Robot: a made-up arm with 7 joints. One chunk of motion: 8 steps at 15 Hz.
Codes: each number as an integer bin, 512 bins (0 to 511) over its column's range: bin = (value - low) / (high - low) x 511, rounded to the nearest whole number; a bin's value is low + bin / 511 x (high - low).
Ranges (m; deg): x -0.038..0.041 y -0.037..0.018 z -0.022..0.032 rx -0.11..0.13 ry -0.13..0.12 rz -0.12..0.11
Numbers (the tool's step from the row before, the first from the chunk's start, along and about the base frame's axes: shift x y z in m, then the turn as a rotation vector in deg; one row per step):
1: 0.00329 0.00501 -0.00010 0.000 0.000 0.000
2: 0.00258 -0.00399 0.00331 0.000 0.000 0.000
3: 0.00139 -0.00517 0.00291 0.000 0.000 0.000
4: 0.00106 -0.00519 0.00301 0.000 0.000 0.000
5: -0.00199 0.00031 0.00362 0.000 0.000 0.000
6: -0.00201 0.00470 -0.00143 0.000 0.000 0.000
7: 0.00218 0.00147 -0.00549 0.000 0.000 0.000
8: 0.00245 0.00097 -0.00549 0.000 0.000 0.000
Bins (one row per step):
1: 267 390 207 234 266 267
2: 262 307 240 234 266 267
3: 255 296 236 234 266 267
4: 253 296 237 234 266 267
5: 233 347 242 234 266 267
6: 233 387 195 234 266 267
7: 260 357 156 234 266 267
8: 262 353 156 234 266 267

